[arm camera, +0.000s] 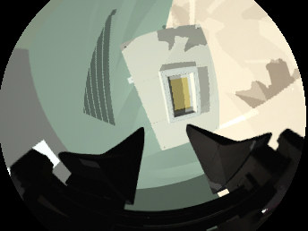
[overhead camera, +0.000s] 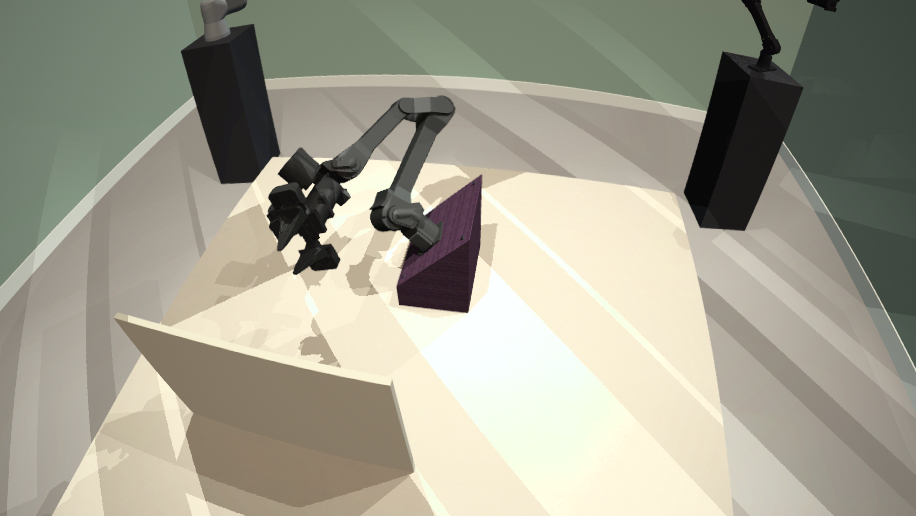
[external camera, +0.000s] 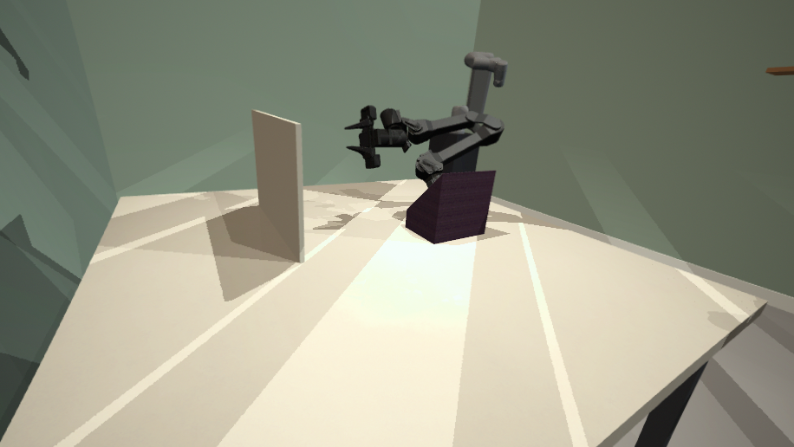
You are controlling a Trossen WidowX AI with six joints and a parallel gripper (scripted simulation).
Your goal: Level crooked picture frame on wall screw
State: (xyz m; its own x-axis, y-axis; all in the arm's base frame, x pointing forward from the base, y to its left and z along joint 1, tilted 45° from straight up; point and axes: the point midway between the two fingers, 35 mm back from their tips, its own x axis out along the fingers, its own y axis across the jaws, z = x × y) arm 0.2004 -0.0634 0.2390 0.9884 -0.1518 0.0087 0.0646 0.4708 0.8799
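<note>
My gripper tip is now 20 cm short of the picture frame, 9 cm above it and 1 cm to the left of it. Round my gripper tip: wall panel: 21 cm ahead, 11 cm below, 2 cm to the right.
</note>
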